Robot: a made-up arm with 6 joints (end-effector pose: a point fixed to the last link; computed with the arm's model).
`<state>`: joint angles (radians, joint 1 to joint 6).
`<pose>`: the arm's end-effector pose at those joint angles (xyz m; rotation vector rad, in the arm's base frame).
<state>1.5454 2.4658 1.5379 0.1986 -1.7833 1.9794</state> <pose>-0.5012 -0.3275 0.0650 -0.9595 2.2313 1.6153</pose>
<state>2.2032 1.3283 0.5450 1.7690 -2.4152 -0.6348</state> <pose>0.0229 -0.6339 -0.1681 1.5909 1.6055 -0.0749</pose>
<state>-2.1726 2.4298 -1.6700 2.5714 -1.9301 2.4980</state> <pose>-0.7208 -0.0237 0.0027 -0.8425 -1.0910 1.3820</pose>
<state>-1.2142 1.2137 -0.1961 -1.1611 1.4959 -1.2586</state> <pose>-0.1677 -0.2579 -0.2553 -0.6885 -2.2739 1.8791</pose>
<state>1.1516 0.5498 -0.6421 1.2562 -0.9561 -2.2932</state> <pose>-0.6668 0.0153 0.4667 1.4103 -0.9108 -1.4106</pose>
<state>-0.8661 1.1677 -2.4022 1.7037 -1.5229 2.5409</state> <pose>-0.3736 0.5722 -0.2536 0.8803 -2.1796 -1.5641</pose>
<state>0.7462 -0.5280 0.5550 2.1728 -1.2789 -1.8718</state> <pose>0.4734 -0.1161 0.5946 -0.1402 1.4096 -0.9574</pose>
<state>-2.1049 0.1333 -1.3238 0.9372 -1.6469 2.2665</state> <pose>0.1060 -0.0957 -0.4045 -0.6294 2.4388 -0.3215</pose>
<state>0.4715 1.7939 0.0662 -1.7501 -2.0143 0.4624</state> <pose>0.0461 -0.1309 0.1820 -1.0203 0.1696 -2.0419</pose>
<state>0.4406 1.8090 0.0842 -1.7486 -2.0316 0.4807</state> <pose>0.0474 -0.1282 0.1985 -1.0085 0.1048 -2.0502</pose>
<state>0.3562 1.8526 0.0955 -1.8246 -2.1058 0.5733</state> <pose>0.0460 -0.1072 0.2467 -0.8729 0.0607 -2.0149</pose>
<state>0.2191 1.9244 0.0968 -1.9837 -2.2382 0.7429</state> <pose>0.0374 -0.0737 0.3166 -0.6355 0.0854 -1.9034</pose>
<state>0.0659 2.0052 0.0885 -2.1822 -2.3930 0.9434</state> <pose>0.0299 -0.0492 0.3768 -0.3978 0.2089 -1.7356</pose>
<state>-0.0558 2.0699 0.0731 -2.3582 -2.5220 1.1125</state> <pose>0.0340 -0.0428 0.4060 -0.2289 0.3840 -1.5843</pose>
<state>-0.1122 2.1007 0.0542 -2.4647 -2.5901 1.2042</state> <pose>0.0418 -0.0486 0.4088 -0.1362 0.5240 -1.5025</pose>
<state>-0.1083 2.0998 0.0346 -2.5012 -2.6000 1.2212</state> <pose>0.0447 -0.0596 0.4006 -0.0975 0.5968 -1.4855</pose>
